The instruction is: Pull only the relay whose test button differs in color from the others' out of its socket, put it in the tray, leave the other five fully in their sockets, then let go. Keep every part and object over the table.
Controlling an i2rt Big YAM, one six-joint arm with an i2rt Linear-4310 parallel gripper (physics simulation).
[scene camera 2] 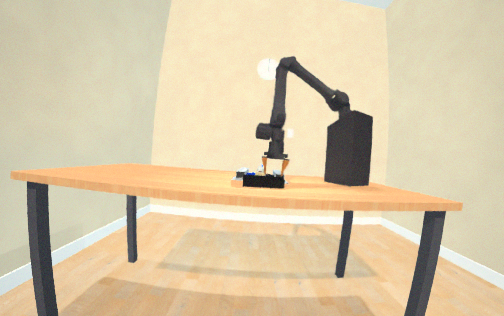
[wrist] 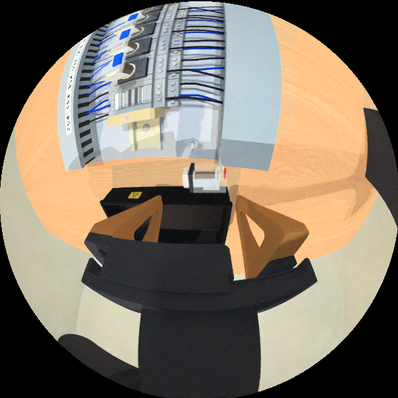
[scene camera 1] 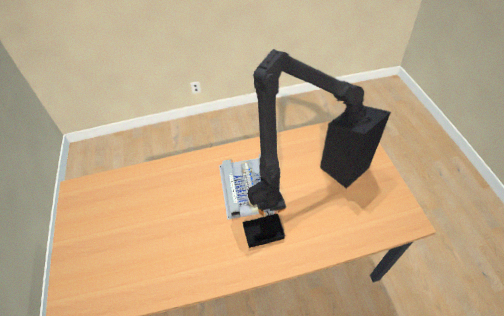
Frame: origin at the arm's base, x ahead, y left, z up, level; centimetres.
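Where they show: gripper, fingertip midpoint: (scene camera 2: pixel 273 175) (scene camera 1: pixel 270 213); arm's base, origin of the base link: (scene camera 2: pixel 347 121) (scene camera 1: pixel 356 118).
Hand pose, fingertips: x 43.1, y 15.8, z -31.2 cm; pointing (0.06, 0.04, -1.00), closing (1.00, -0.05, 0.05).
Things, the pixels of their top centre, and the offset from my fingertips. "spot": a spot on its surface instead. Level surfaces: height alone.
- black tray, surface spot: (scene camera 2: pixel 263 181) (scene camera 1: pixel 266 241) spot: dz -1.4, dx +5.3, dy +11.7 cm
- grey panel, middle of its top: (scene camera 1: pixel 250 184) dz -2.8, dx +4.2, dy -19.3 cm
- wooden table, its level: dz -3.8 cm
My gripper (scene camera 2: pixel 275 173) (wrist: pixel 198 200) is open and empty, pointing down over the tray's back right area. A loose pale relay with a red button (wrist: pixel 206 180) lies on its side between the panel and the tray, at the tray's back right corner, ahead of the fingertips; whether it touches the tray is unclear. The black tray (scene camera 1: pixel 265 242) (scene camera 2: pixel 263 181) (wrist: pixel 172 196) stands in front of the panel. Relays with blue buttons, the nearest relay (wrist: pixel 119 73) among them, stand in a row. A socket without a relay (wrist: pixel 130 97) is at the row's near end. The far relays are cut off.
The grey panel (scene camera 1: pixel 226 192) (wrist: pixel 252 75) lies on the wooden table (scene camera 1: pixel 135 230) (scene camera 2: pixel 125 177), with wiring and raised ducts along its sides. A beige end bracket (wrist: pixel 145 131) stands at the row's near end. The black arm base block (scene camera 1: pixel 352 150) (scene camera 2: pixel 348 150) stands to the right.
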